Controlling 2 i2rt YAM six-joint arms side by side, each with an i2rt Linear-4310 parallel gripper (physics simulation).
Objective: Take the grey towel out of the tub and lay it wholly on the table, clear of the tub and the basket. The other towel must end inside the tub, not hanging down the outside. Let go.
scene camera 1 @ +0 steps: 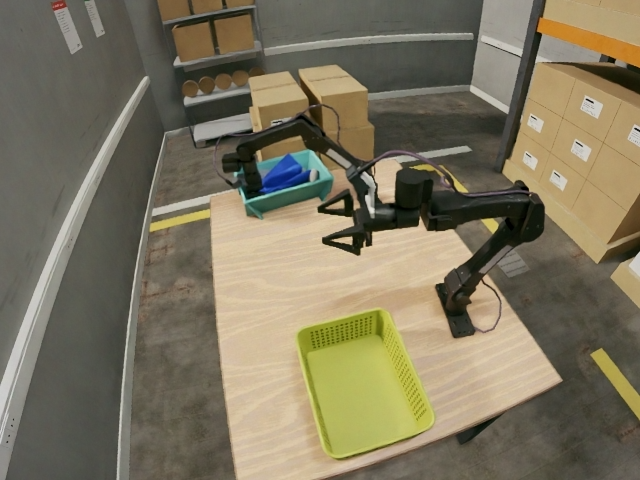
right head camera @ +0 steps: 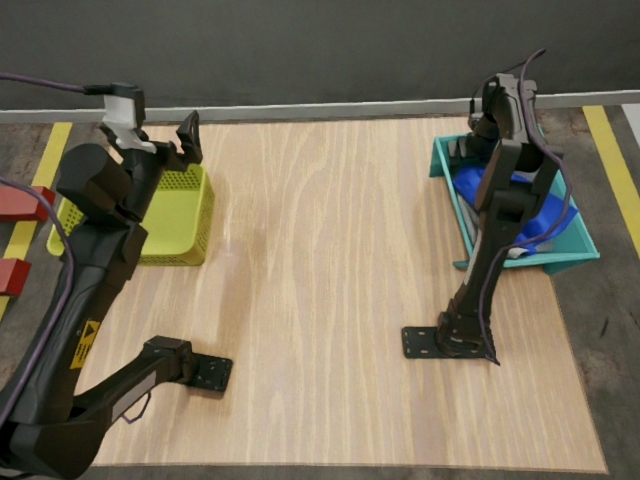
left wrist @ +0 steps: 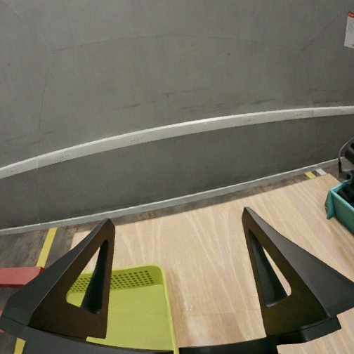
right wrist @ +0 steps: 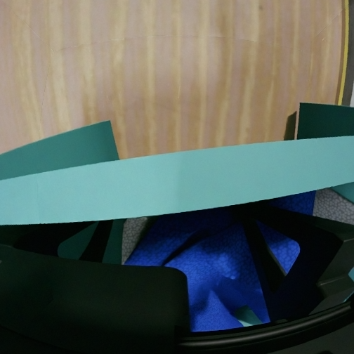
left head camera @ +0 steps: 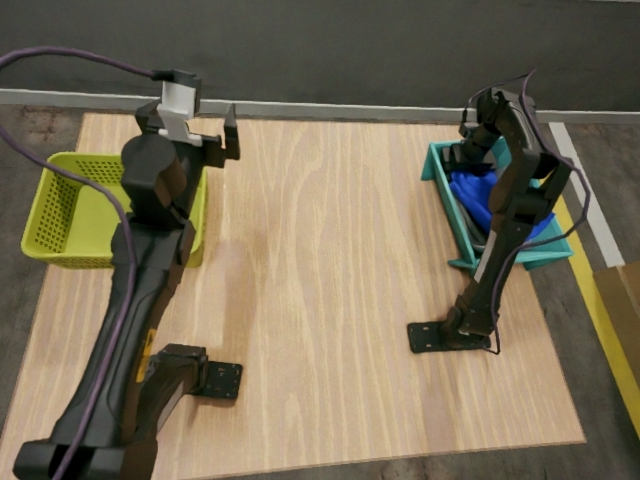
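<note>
The teal tub (left head camera: 454,217) (scene camera 1: 289,200) (left wrist: 341,210) (right wrist: 175,182) stands at the right in both head views. Inside it, the crumpled blue towel (left head camera: 473,193) (right head camera: 467,180) (scene camera 1: 284,173) (right wrist: 215,260) lies over the grey towel (left head camera: 473,229) (right head camera: 467,217) (scene camera 1: 313,175) (right wrist: 134,232), whose edges show around it. My right gripper (left head camera: 460,157) (scene camera 1: 251,188) (right wrist: 177,206) is open, reaching down into the tub's far end; its tips are partly hidden by the rim and shadow. My left gripper (left head camera: 187,107) (scene camera 1: 321,224) (left wrist: 175,218) is open and empty, high above the table near the basket.
The yellow-green basket (left head camera: 59,206) (right head camera: 204,222) (scene camera 1: 305,372) (left wrist: 167,300) stands at the left in the head views, with no towel in it. The right arm passes over the tub. Cardboard boxes (scene camera 1: 279,103) stand on the floor behind the tub. A wall runs along the table's far side.
</note>
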